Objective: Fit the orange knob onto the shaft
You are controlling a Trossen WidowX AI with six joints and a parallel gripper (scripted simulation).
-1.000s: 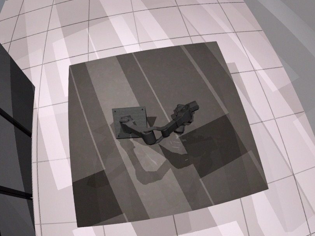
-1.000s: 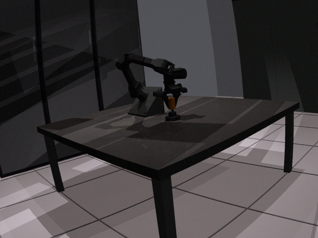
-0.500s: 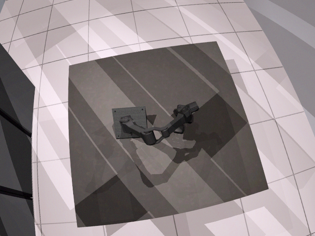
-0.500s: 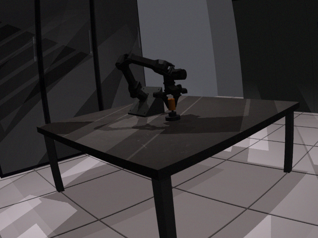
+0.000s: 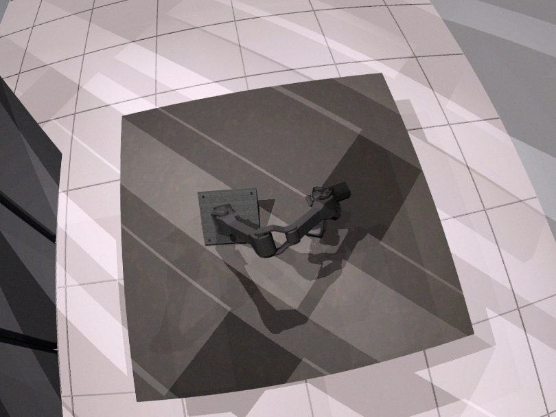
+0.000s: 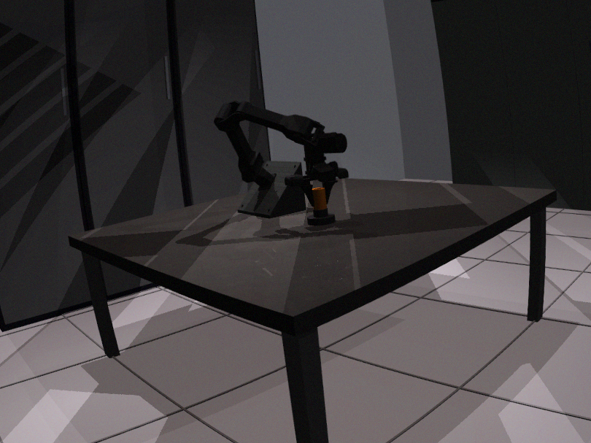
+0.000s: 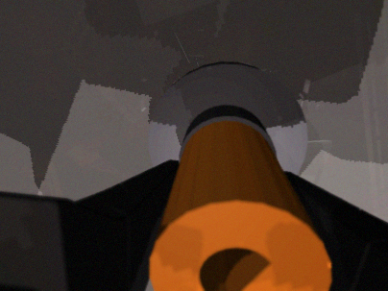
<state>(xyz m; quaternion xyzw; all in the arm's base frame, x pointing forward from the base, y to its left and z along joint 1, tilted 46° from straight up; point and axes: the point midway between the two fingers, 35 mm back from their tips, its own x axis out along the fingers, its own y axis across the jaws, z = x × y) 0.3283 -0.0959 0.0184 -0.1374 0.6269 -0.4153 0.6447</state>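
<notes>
The orange knob lies 2 cm above my gripper tip. The rest, counted from my gripper tip: pedestal 2 cm below.
</notes>
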